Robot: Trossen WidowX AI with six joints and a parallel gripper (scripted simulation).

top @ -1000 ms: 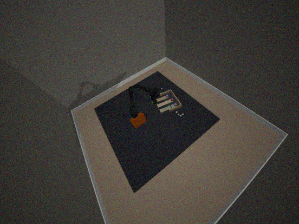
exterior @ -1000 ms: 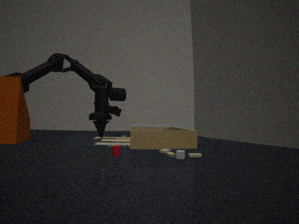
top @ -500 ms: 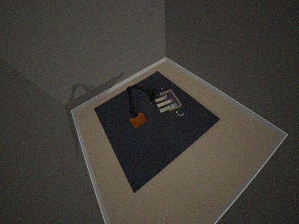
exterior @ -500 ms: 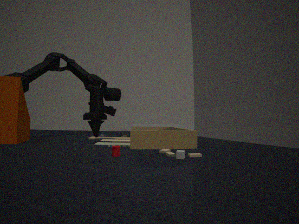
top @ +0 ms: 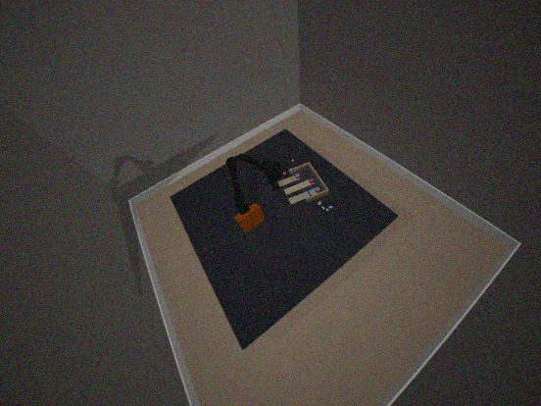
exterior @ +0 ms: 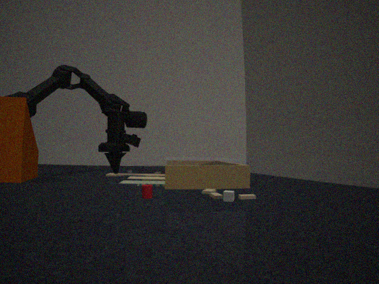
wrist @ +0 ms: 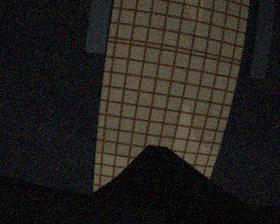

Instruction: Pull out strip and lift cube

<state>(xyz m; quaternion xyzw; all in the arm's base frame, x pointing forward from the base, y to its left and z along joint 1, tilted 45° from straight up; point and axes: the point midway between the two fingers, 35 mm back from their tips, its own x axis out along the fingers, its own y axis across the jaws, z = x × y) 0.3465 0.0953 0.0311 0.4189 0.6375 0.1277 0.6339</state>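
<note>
The strip lies 90 mm ahead of my gripper tip and 40 mm to the right of it. From my gripper tip the other things lie so: small red cylinder: 380 mm to the right, 10 mm above.
</note>
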